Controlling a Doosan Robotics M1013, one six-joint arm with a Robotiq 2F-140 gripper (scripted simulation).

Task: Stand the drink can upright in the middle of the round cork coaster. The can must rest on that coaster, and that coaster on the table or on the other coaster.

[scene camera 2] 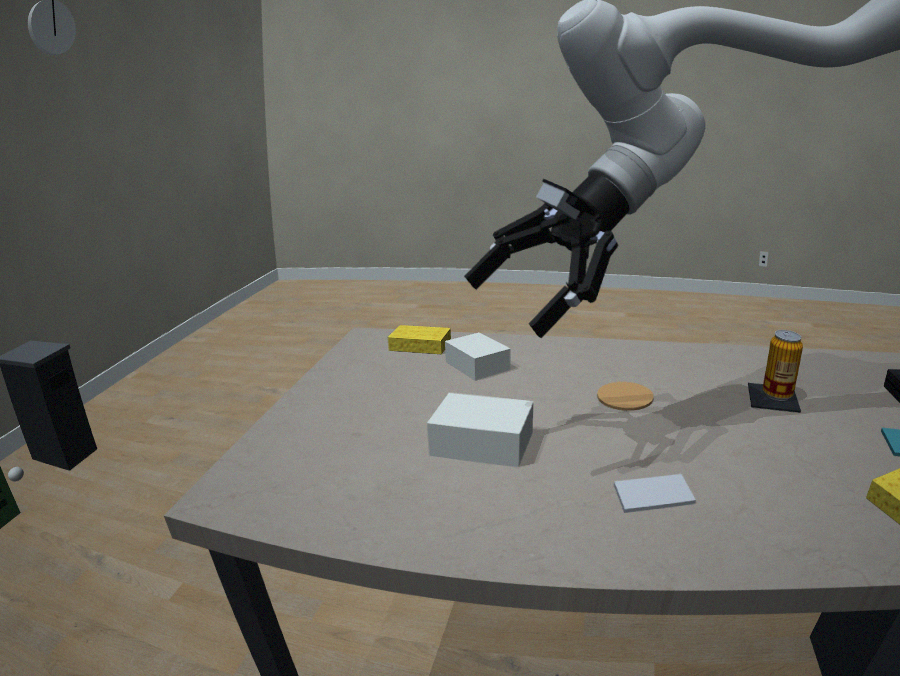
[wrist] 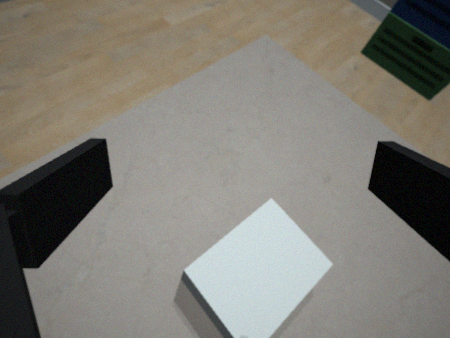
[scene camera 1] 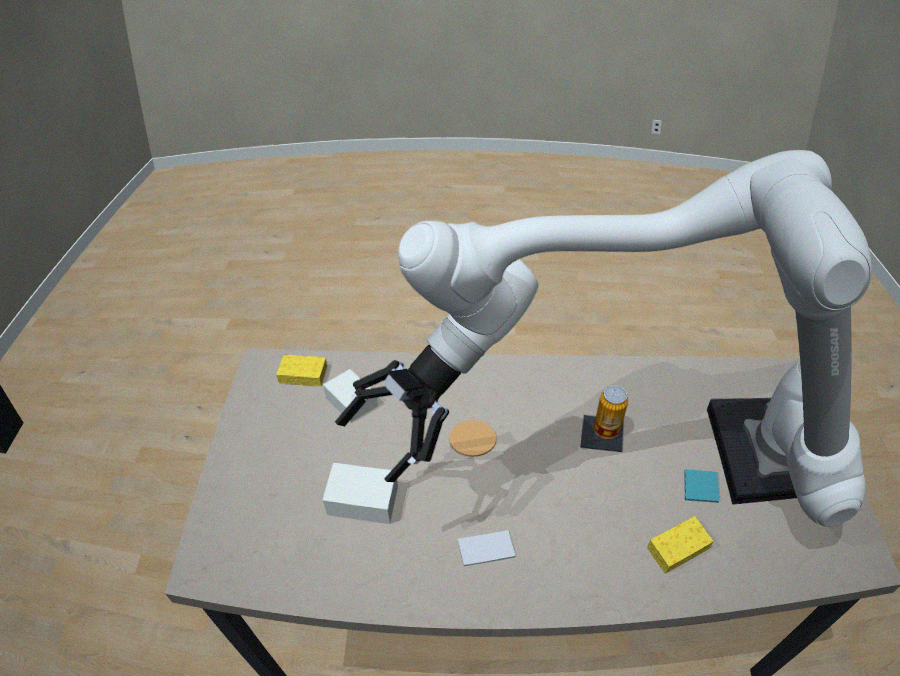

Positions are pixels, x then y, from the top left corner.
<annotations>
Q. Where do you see a round cork coaster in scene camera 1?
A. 472,438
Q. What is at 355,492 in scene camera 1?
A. A white box.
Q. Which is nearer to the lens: the yellow sponge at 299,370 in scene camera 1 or the pale flat card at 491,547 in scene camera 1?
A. The pale flat card.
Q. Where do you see a white box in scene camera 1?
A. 338,391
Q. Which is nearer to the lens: the pale flat card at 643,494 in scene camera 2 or the dark square coaster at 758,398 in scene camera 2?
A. The pale flat card.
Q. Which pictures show the dark square coaster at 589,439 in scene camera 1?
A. Scene camera 2 and scene camera 1 only.
</annotations>
